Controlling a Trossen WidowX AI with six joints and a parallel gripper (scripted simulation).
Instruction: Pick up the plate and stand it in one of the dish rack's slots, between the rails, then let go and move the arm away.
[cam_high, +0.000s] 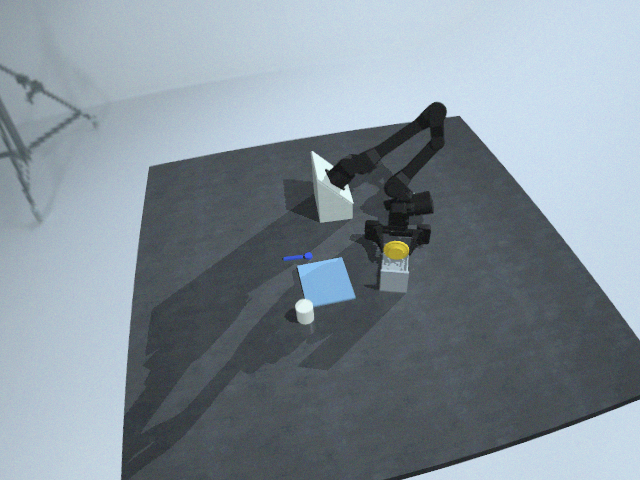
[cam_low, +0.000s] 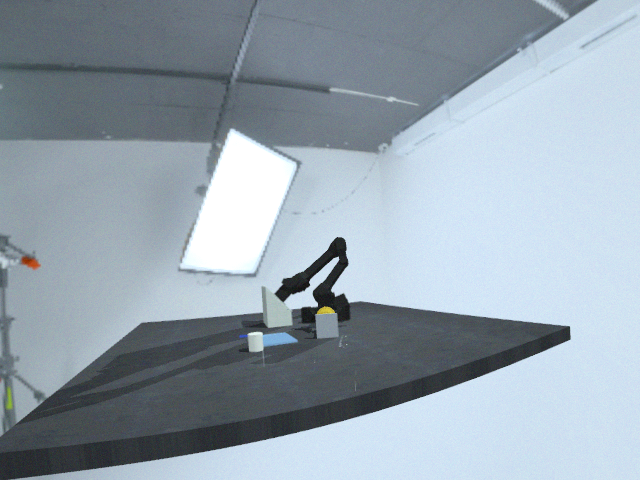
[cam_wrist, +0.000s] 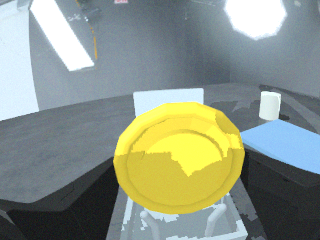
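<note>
My gripper tip is 1 cm past the yellow plate. Also, from my gripper tip: grey dish rack (2 cm ahead, 1 cm to the right, 3 cm below); light blue mat (1 cm behind, 20 cm to the right, 5 cm below); blue spoon (12 cm behind, 24 cm to the right, 5 cm below).
</note>
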